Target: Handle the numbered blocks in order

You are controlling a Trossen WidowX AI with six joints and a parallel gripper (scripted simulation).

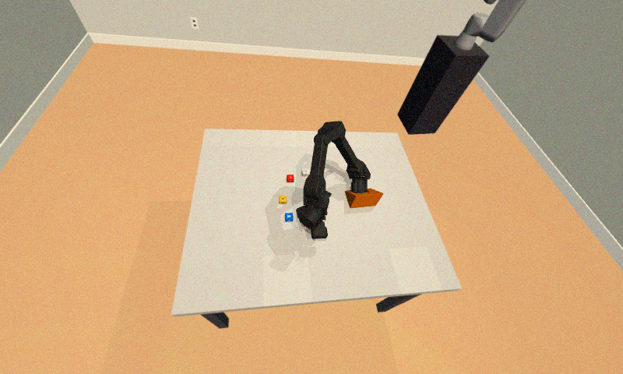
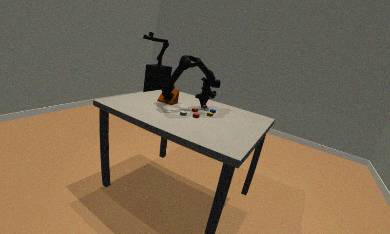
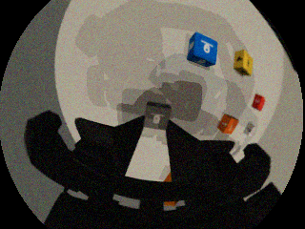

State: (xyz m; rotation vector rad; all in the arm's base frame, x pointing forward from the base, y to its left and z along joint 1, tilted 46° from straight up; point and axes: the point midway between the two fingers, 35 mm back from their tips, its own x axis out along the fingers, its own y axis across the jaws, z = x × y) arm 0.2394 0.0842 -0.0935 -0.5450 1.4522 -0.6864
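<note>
Right now my gripper tip is 10 mm short of the grey block. Round my gripper tip: orange block (150 mm to the right); then blue block (100 mm ahead, 50 mm to the right); then yellow block (150 mm to the right, 120 mm ahead).
</note>
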